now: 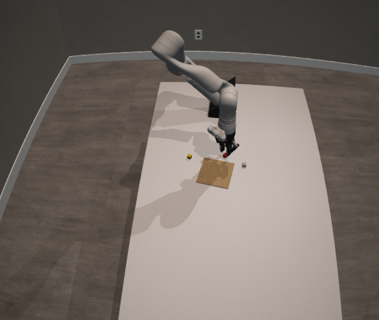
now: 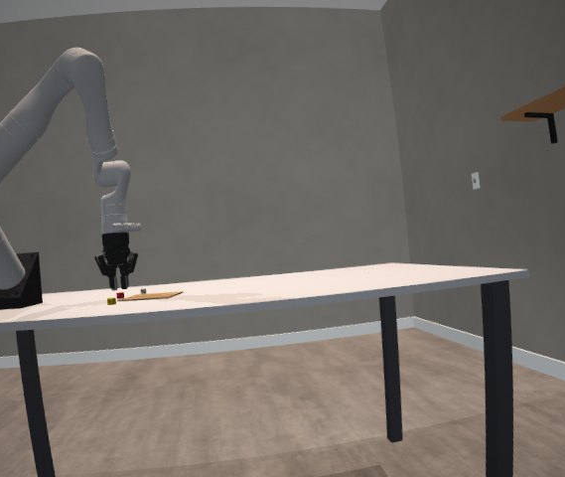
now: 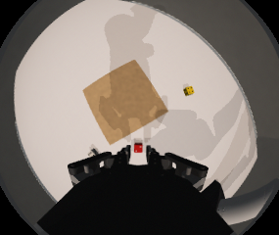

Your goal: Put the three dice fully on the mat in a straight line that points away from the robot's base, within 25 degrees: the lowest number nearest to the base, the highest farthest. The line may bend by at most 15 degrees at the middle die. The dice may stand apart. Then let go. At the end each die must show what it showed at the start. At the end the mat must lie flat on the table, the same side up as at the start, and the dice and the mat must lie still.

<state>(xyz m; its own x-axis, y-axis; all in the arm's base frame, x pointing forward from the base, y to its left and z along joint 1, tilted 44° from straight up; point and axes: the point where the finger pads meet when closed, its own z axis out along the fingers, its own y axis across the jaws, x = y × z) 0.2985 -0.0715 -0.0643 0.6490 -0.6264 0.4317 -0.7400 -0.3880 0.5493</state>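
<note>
My gripper is now 3 cm above the red die. Round my hand: yellow die 16 cm to the right, 3 cm below; then square mat 9 cm ahead, 5 cm to the right, 4 cm below; then white die 8 cm to the left, 6 cm ahead, 3 cm below.
</note>
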